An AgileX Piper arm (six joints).
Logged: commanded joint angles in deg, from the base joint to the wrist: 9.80, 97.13, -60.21, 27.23, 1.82, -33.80; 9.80, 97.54, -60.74, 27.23, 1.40, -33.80; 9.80, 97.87, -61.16, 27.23, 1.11, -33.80; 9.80, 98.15, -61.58, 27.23, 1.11, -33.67; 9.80, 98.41, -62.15, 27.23, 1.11, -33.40; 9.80, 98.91, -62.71, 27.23, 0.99, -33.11; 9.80, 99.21, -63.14, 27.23, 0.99, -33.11; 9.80, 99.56, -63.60, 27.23, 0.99, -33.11; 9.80, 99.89, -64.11, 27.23, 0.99, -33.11; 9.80, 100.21, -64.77, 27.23, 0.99, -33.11; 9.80, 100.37, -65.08, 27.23, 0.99, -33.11; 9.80, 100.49, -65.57, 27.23, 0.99, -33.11; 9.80, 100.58, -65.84, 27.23, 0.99, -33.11; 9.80, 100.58, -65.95, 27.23, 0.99, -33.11; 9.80, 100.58, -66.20, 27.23, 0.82, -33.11; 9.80, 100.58, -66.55, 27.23, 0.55, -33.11; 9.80, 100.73, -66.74, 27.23, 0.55, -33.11; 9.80, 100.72, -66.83, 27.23, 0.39, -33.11; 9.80, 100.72, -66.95, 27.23, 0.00, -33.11; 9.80, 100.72, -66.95, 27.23, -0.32, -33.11; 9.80, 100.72, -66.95, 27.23, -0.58, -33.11; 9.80, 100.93, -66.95, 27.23, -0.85, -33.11
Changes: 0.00, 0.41, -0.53, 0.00, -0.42, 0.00; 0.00, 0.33, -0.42, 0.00, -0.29, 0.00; 0.00, 0.28, -0.42, 0.00, 0.00, 0.13; 0.00, 0.26, -0.57, 0.00, 0.00, 0.27; 0.00, 0.50, -0.56, 0.00, -0.12, 0.29; 0.00, 0.30, -0.43, 0.00, 0.00, 0.00; 0.00, 0.35, -0.46, 0.00, 0.00, 0.00; 0.00, 0.33, -0.51, 0.00, 0.00, 0.00; 0.00, 0.32, -0.66, 0.00, 0.00, 0.00; 0.00, 0.16, -0.31, 0.00, 0.00, 0.00; 0.00, 0.12, -0.49, 0.00, 0.00, 0.00; 0.00, 0.09, -0.27, 0.00, 0.00, 0.00; 0.00, 0.00, -0.11, 0.00, 0.00, 0.00; 0.00, 0.00, -0.25, 0.00, -0.17, 0.00; 0.00, 0.00, -0.35, 0.00, -0.27, 0.00; 0.00, 0.15, -0.19, 0.00, 0.00, 0.00; 0.00, -0.01, -0.09, 0.00, -0.16, 0.00; 0.00, 0.00, -0.12, 0.00, -0.39, 0.00; 0.00, 0.00, 0.00, 0.00, -0.32, 0.00; 0.00, 0.00, 0.00, 0.00, -0.26, 0.00; 0.00, 0.21, 0.00, 0.00, -0.27, 0.00
